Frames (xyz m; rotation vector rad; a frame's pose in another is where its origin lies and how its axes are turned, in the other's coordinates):
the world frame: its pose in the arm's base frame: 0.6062 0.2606 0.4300 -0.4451 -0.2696 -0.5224
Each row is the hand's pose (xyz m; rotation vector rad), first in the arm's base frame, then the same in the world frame.
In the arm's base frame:
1: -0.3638 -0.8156 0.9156 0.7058 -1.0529 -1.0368
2: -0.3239 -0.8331 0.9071 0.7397 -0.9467 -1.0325
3: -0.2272 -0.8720 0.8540 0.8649 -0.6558 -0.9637
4: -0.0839 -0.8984 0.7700 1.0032 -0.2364 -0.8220
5: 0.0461 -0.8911 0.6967 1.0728 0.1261 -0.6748
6: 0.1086 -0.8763 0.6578 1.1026 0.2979 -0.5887
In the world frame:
1: -0.1856 -1.5161 0.0443 1.0958 -0.3652 -0.8757
2: -0.1480 -1.5055 0.0232 1.1121 -0.2582 -0.8494
3: -0.0699 -1.4660 -0.0544 1.1960 0.0341 -0.7335
4: 0.0308 -1.3816 -0.1594 1.2782 0.4457 -0.5242
5: 0.1101 -1.2817 -0.2372 1.2975 0.7917 -0.3142
6: 0.1422 -1.2237 -0.2725 1.3034 0.9540 -0.1997

